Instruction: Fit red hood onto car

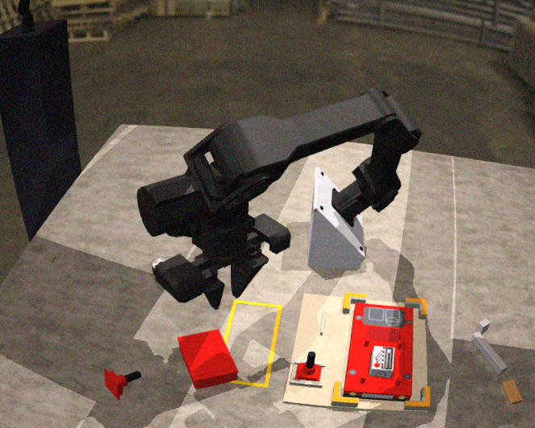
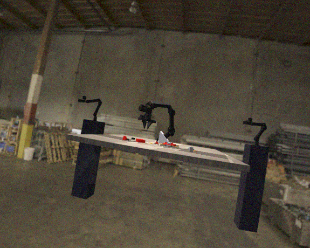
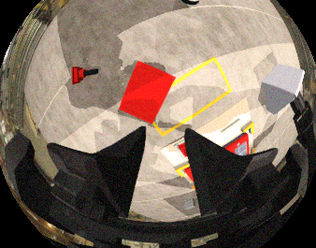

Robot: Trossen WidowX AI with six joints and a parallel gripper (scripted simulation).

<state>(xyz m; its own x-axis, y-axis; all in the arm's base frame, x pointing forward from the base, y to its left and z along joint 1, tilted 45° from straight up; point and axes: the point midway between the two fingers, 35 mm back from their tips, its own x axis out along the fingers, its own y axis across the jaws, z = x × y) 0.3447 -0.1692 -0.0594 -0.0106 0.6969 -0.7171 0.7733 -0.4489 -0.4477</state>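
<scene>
My gripper tip is now 20 mm short of the red hood, 30 mm to the left of it and 120 mm above it. From my gripper tip the other things lie so: grey engine block: 250 mm to the left, 110 mm below.
</scene>
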